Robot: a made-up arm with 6 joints.
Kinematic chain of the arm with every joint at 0, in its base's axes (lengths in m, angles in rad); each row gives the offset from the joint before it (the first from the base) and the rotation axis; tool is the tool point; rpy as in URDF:
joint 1: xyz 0 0 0.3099 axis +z
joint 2: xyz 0 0 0 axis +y
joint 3: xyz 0.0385 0 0.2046 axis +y
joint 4: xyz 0.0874 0 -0.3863 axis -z
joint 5: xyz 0 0 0 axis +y
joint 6: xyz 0.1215 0 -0.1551 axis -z
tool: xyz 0 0 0 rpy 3.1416 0 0
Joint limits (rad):
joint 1: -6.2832..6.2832
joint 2: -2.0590..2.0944
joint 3: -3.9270..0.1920
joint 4: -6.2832..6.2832
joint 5: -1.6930..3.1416
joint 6: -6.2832..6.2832
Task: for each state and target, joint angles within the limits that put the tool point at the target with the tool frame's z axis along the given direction. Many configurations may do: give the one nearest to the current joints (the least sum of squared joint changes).
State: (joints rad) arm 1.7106 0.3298 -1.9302 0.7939 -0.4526 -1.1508
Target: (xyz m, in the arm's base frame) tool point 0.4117 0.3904 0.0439 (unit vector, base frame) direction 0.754 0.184 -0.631
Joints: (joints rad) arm 1.0948 1.1685 -1.7199 1.3968 -0.6369 -1.1508
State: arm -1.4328 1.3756 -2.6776 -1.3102 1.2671 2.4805
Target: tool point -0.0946 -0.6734 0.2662 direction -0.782 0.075 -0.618
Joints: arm -1.5451 0.7981 -2.0619 -0.9008 1.4744 2.4805
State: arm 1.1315 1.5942 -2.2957 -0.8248 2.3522 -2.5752
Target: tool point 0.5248 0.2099 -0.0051 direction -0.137 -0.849 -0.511
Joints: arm 0.5726 1.2363 -2.1099 -0.6987 1.6839 -2.5752
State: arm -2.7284 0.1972 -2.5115 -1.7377 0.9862 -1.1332
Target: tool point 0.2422 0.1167 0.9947 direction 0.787 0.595 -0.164
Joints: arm -3.0019 -0.1856 -2.9988 -2.6370 1.6981 -1.1332
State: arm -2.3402 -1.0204 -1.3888 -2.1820 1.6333 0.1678
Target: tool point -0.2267 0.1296 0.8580 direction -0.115 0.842 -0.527
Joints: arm -2.8598 -0.4395 -2.0241 -1.2991 2.0807 0.1678
